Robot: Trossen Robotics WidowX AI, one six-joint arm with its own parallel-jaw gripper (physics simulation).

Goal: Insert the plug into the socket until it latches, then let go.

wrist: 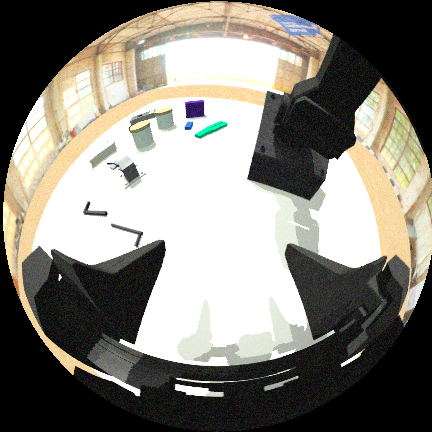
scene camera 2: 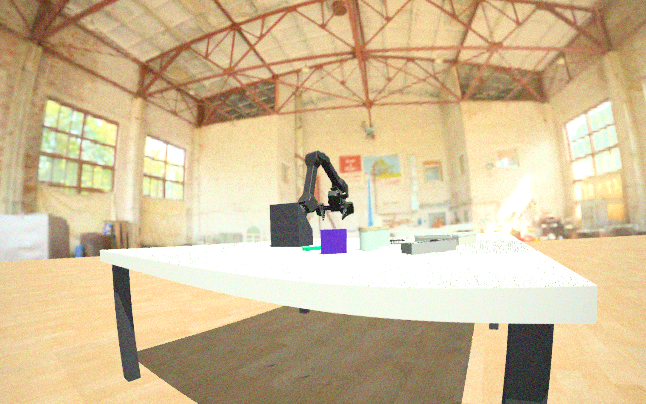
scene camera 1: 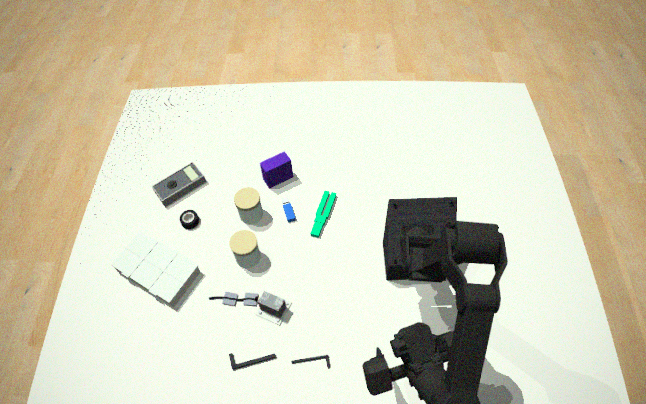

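Where they show: gripper, fingertip midpoint: (wrist: 227,248) (scene camera 2: 332,219); arm's base at its link origin: (wrist: 292,133) (scene camera 2: 295,219) (scene camera 1: 417,239).
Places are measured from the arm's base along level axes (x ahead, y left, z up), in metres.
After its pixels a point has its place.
Observation:
A grey box-shaped housing (scene camera 1: 272,303) {x 0.311, y 0.105, z -0.067 m} (wrist: 129,169) {x 0.292, y 0.110, z -0.078 m} sits on a thin pale plate on the table. A black cable (scene camera 1: 215,298) {x 0.447, y 0.073, z -0.106 m} with two small grey blocks (scene camera 1: 230,299) {x 0.412, y 0.076, z -0.105 m} (scene camera 1: 251,299) {x 0.364, y 0.077, z -0.105 m} runs left from it in scene camera 1. These look like the plug and socket parts; which part is the plug, and how they join, is too small to tell. My gripper (scene camera 2: 333,218) {x 0.060, y 0.222, z -0.002 m} (wrist: 227,248) {x 0.060, y 0.222, z -0.002 m} is open and empty, with its fingers wide apart above the table. It is well to the right of the housing in scene camera 1, where the arm partly hides it.
Two hex keys (scene camera 1: 253,362) {x 0.352, y 0.223, z -0.103 m} (scene camera 1: 312,359) {x 0.230, y 0.218, z -0.105 m} lie between the housing and the front of the table. Pale tiles (scene camera 1: 165,272) {x 0.564, y 0.021, z -0.076 m}, two tan-topped cylinders (scene camera 1: 247,199) {x 0.377, y -0.151, z -0.040 m} (scene camera 1: 244,242) {x 0.375, y -0.033, z -0.040 m}, a meter (scene camera 1: 180,185) {x 0.569, y -0.239, z -0.085 m}, a black ring (scene camera 1: 183,223) {x 0.545, y -0.124, z -0.091 m}, a purple box (scene camera 1: 276,171) {x 0.313, y -0.249, z -0.058 m}, a blue stick (scene camera 1: 289,212) {x 0.282, y -0.150, z -0.098 m} and green pliers (scene camera 1: 318,222) {x 0.211, y -0.117, z -0.098 m} lie farther back.

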